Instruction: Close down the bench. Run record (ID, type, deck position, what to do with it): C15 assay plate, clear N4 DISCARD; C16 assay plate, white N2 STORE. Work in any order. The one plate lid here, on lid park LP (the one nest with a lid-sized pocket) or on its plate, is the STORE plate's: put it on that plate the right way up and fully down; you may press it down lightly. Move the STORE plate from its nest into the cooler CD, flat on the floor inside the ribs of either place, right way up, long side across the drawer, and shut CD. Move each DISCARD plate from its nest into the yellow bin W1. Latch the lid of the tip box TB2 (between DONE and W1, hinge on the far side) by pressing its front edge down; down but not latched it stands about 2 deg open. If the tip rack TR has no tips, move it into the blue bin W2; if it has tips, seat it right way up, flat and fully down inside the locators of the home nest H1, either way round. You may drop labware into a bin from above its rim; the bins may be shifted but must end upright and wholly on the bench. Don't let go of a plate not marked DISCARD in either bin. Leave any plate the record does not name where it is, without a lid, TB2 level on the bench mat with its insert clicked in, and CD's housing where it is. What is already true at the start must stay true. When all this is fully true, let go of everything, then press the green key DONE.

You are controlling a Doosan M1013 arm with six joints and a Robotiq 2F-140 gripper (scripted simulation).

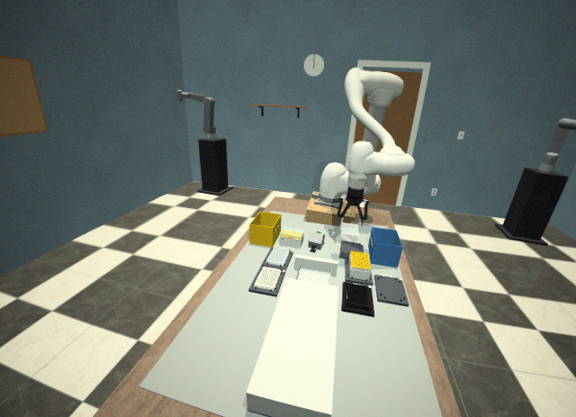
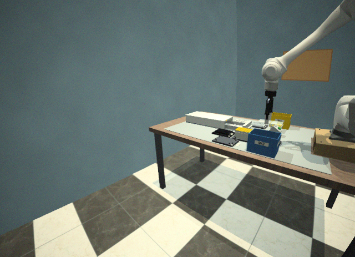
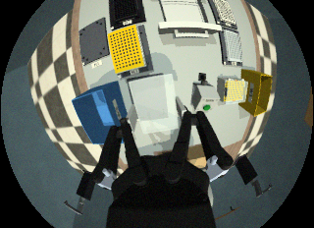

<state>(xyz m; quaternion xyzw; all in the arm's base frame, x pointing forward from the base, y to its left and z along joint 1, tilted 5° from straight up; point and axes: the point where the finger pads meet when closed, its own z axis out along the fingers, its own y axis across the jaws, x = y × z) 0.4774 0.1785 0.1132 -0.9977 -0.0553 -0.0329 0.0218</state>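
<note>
My hand is 350 mm short of the white plate, 300 mm to the left of it and 150 mm above it. From my hand the other things lie so: clear plate lid: 20 mm below; done key block: 170 mm to the right, 110 mm below, 30 mm behind; yellow-topped tip rack: 140 mm ahead, 110 mm below, 60 mm to the left.
</note>
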